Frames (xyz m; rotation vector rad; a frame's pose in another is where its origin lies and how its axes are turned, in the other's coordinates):
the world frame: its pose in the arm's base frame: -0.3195 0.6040 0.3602 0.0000 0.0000 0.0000
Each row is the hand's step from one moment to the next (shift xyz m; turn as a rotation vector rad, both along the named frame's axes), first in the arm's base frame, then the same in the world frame.
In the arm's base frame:
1: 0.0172 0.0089 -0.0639 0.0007 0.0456 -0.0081
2: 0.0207 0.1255 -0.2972 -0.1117 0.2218 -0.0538
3: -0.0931 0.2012 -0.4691 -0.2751 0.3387 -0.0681
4: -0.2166 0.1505 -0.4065 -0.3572 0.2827 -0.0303
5: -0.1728 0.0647 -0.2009 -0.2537 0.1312 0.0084
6: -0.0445 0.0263 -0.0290 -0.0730 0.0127 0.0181
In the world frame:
1: 0.0172 0.0089 -0.0639 0.0007 0.0456 -0.0081
2: 0.0207 0.1255 -0.2972 -0.1117 0.2218 -0.0538
3: -0.0931 0.2012 -0.4691 -0.2751 0.3387 -0.0681
4: -0.2166 0.1505 -0.4065 -0.3572 0.2827 -0.0303
5: -0.1728 0.0647 -0.2009 -0.2537 0.1312 0.0084
6: -0.0445 0.0263 -0.0290 -0.0730 0.0127 0.0181

